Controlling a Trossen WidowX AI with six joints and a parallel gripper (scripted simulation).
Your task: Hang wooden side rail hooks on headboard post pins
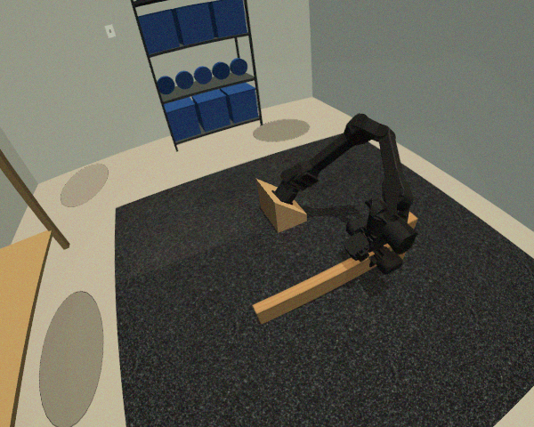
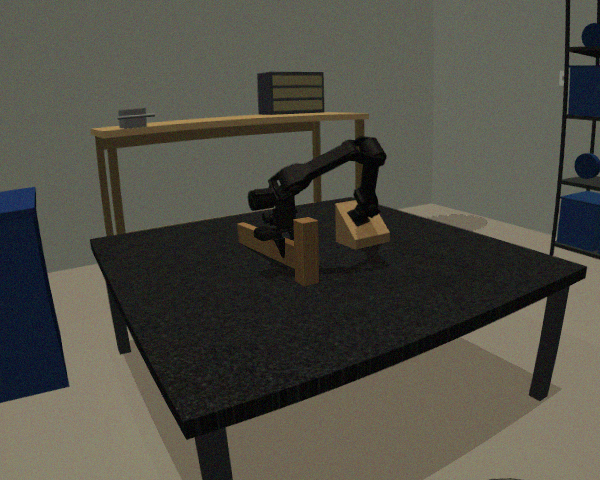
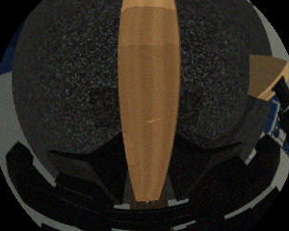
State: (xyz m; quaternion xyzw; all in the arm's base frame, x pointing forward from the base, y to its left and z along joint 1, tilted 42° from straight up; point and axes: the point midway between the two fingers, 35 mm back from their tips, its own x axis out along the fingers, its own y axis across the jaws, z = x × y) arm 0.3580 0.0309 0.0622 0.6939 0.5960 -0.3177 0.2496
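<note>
The headboard post is 11 cm to the left of my gripper tip, 4 cm above it and 1 cm ahead of it.
</note>
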